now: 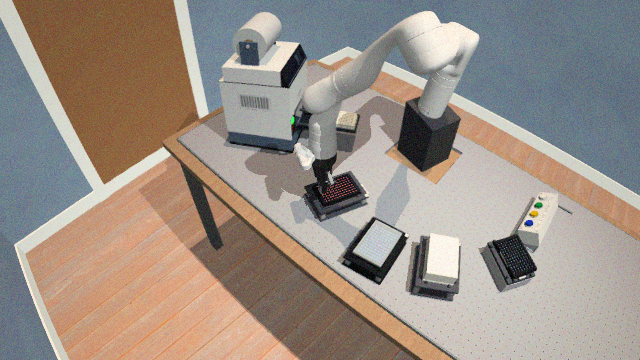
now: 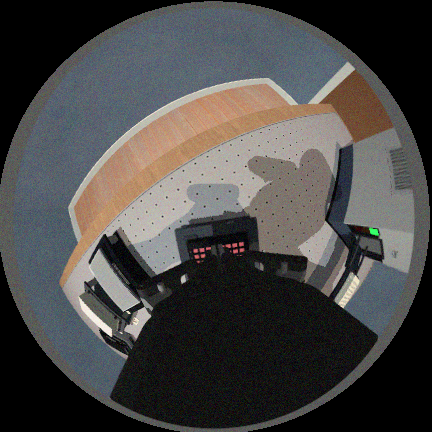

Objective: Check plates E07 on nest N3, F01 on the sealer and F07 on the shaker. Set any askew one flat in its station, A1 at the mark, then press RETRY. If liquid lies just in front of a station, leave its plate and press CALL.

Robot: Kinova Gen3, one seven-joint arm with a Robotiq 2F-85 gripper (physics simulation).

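Where they show: gripper, fingertip midpoint: (image 1: pixel 323 192) (image 2: pixel 216 251); arm's base at its link origin: (image 1: pixel 430 108).
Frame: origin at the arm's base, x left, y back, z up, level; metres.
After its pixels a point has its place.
Observation:
My gripper (image 1: pixel 326 189) @[x -0.023, y -0.445, z -0.134 m] (image 2: pixel 216 251) @[x -0.023, y -0.445, z -0.134 m] is shut and empty, with its fingertips low at the black plate with red wells (image 1: pixel 346 187) @[x 0.002, y -0.374, z -0.140 m] (image 2: pixel 236 247) @[x -0.049, y -0.438, z -0.140 m]. That plate sits on a dark nest (image 1: pixel 339 211) @[x 0.031, y -0.424, z -0.188 m] (image 2: pixel 183 236) @[x 0.015, y -0.477, z -0.151 m]; the fingers hide part of it, and I cannot tell if it is quite flat. The white sealer (image 1: pixel 257 112) @[x -0.366, y -0.453, z -0.032 m] (image 2: pixel 375 185) @[x -0.342, y -0.434, z -0.062 m] stands at the far left. A cream plate (image 1: pixel 347 120) @[x -0.192, y -0.202, z -0.081 m] (image 2: pixel 348 290) @[x -0.239, y -0.247, z -0.081 m] lies on a station beside it, partly behind the arm. A pale blue plate (image 1: pixel 380 242) @[x 0.214, y -0.437, z -0.134 m] (image 2: pixel 111 280) @[x 0.195, y -0.448, z -0.134 m] lies on a black station (image 1: pixel 364 268) @[x 0.240, y -0.517, z -0.152 m]. Plate labels are unreadable.
A white block-like plate (image 1: pixel 443 256) @[x 0.370, y -0.361, z -0.098 m] sits on a grey station nearer the front right. A black plate (image 1: pixel 515 256) @[x 0.516, y -0.176, z -0.124 m] sits on another station at the right. Behind it is a button box (image 1: pixel 540 220) @[x 0.509, y 0.004, z -0.117 m] with white, green, yellow and blue buttons. The arm's black pedestal (image 1: pixel 427 137) @[x 0.057, y -0.071, z -0.056 m] stands at the back.

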